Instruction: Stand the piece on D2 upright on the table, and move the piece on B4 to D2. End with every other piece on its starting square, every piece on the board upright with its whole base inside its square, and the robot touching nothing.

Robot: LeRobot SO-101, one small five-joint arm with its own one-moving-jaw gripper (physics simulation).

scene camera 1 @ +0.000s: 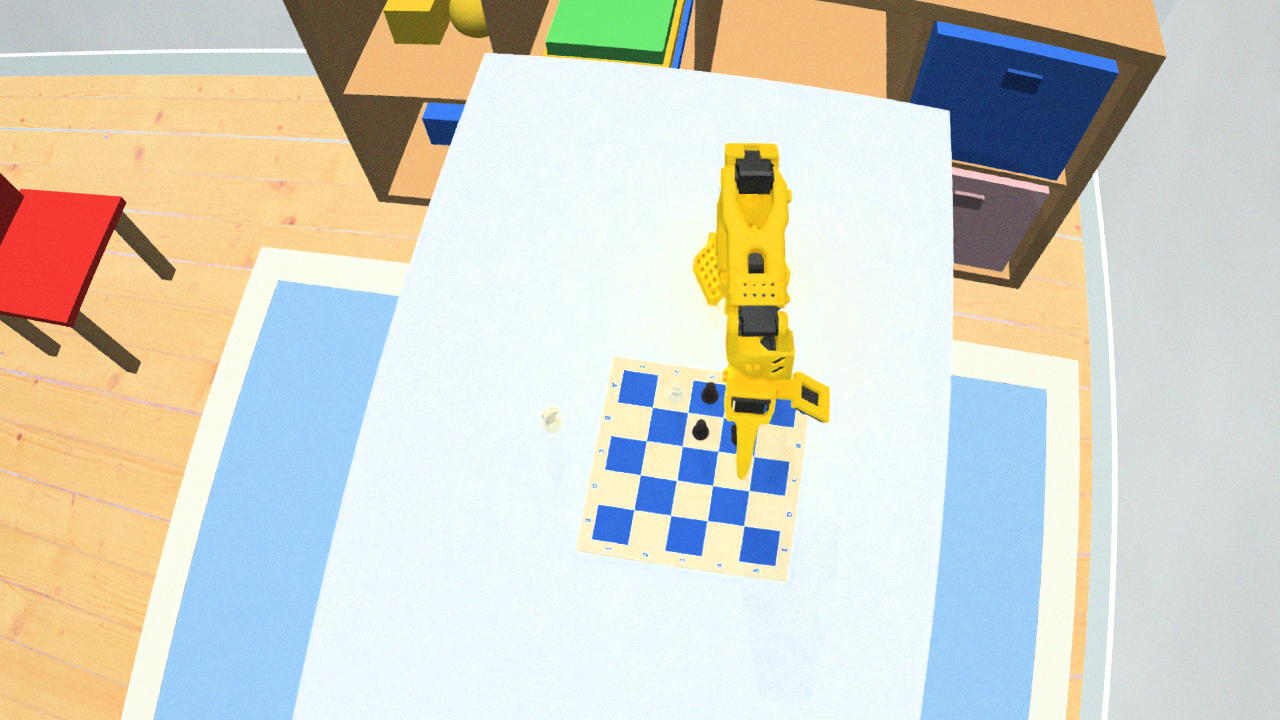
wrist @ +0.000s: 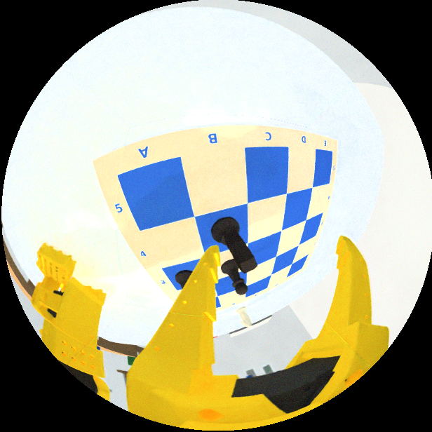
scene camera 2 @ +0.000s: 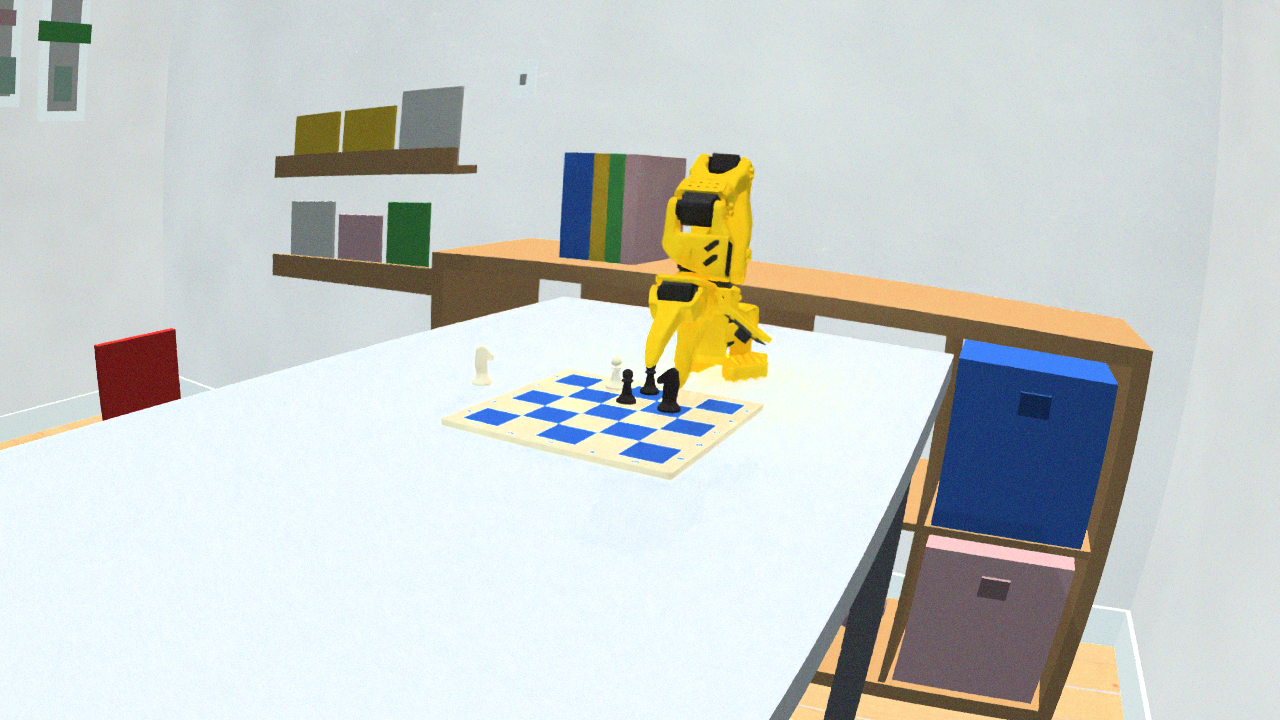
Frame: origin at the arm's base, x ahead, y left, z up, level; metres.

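Where they show: end effector, tool point: (scene camera 1: 747,420) (scene camera 2: 678,383); arm's base, origin of the base link: (scene camera 2: 714,373).
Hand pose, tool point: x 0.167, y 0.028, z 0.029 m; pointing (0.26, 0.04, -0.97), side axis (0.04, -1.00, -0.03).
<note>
Each offset is from my tool point to the top centre of the thing. "*": to the spot under its first point.
A white knight {0.010 m up, 0.026 m ahead, 0.205 m right} (scene camera 1: 550,419) (scene camera 2: 482,366) (wrist: 245,317) stands upright on the table, left of the chessboard {* 0.023 m down, 0.150 m ahead, 0.143 m right} (scene camera 1: 586,543) (scene camera 2: 456,419) (wrist: 240,132) in scene camera 1. D2 (scene camera 1: 656,494) is a bare blue square. A black knight {0.016 m up, 0.012 m ahead, 0.004 m right} (scene camera 2: 668,391) (wrist: 234,242) stands upright on B4, mostly hidden under the arm in scene camera 1. My gripper (scene camera 2: 666,374) (wrist: 278,244) is open, with a wide gap between its jaws and nothing held. It is low over the board by the black knight; whether a jaw touches the knight I cannot tell.
A black pawn {0.008 m up, 0.012 m ahead, 0.046 m right} (scene camera 1: 700,430) (scene camera 2: 626,386) (wrist: 234,276) stands on B3, close beside the black knight. Another black piece {0.008 m up, 0.030 m back, 0.043 m right} (scene camera 1: 709,393) (scene camera 2: 650,380) (wrist: 183,278) stands on A3. A white pawn {0.008 m up, 0.025 m back, 0.078 m right} (scene camera 1: 675,392) (scene camera 2: 615,372) stands on A2. A shelf unit is behind the table.
</note>
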